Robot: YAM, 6 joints.
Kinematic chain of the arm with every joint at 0, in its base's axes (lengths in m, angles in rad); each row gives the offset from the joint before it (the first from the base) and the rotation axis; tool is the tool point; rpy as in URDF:
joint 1: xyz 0 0 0.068 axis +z
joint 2: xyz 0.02 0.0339 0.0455 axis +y
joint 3: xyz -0.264 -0.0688 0 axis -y
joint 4: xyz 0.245 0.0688 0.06 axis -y
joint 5: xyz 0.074 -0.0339 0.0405 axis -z
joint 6: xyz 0.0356 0 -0.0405 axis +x
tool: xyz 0 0 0 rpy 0 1.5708 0
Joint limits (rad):
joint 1: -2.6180..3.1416
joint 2: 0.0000..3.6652
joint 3: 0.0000..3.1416
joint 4: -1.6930..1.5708
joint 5: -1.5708..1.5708
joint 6: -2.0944..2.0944
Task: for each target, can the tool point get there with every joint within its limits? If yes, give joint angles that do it. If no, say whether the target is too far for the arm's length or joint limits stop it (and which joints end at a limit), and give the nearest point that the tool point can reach.
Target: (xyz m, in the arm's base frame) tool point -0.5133 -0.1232 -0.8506
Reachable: no: too far | nearest point -0.3580 -0.0078 -0.3625 | short by 0.525 m
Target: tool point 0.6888 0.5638 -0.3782
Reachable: no: too far | nearest point 0.4371 0.3578 -0.1944 | short by 0.374 m
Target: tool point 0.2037 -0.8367 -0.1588
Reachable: no: too far | nearest point 0.1456 -0.5980 -0.0793 | short by 0.258 m
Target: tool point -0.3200 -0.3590 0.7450
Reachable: no: too far | nearest point -0.2588 -0.2904 0.6190 | short by 0.156 m
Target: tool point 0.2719 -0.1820 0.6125
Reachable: yes | joints -0.6923 1.9402 2.7144 -0.3090 -1.2248 -1.2283
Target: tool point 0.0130 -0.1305 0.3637
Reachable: yes | joints -1.6450 0.5445 0.6333 0.2315 -0.6886 -0.6504
